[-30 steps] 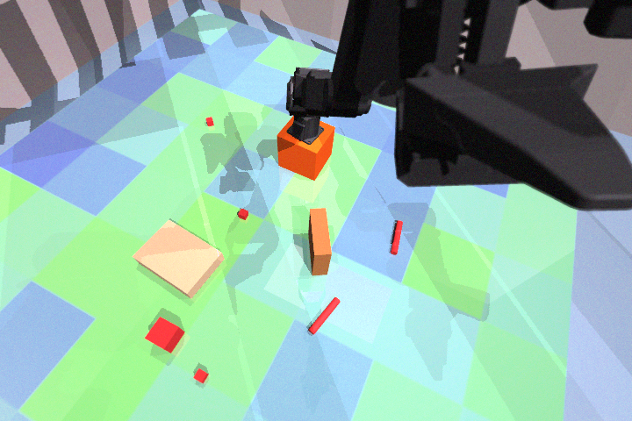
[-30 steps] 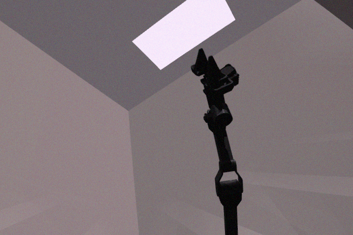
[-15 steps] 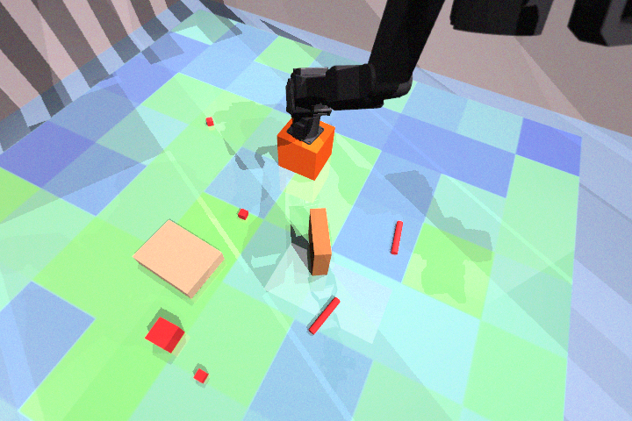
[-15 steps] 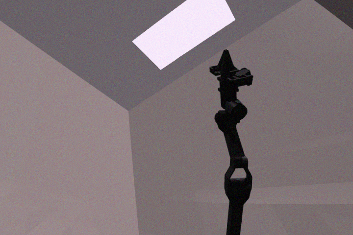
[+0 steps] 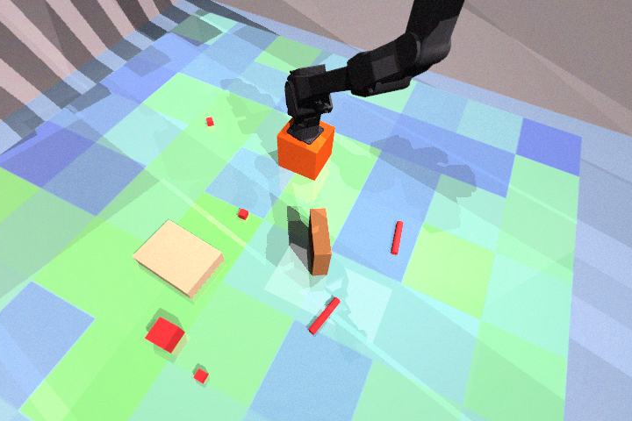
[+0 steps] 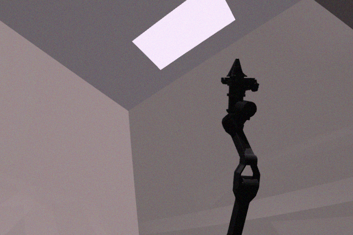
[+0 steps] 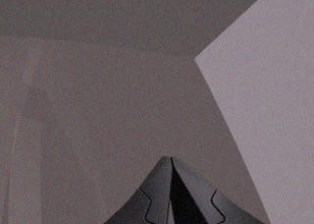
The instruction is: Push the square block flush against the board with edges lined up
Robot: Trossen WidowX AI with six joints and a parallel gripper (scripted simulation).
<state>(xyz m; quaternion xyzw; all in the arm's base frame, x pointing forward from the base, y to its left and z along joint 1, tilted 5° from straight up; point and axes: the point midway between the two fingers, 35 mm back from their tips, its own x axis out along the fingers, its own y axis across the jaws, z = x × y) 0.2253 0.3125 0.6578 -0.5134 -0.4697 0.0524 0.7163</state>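
Now: gripper tip 20 cm to the left of the orange square block and 73 cm above it. From my gripper tip the other things lie so: pale beige board: 17 cm ahead, 42 cm to the right, 76 cm below.
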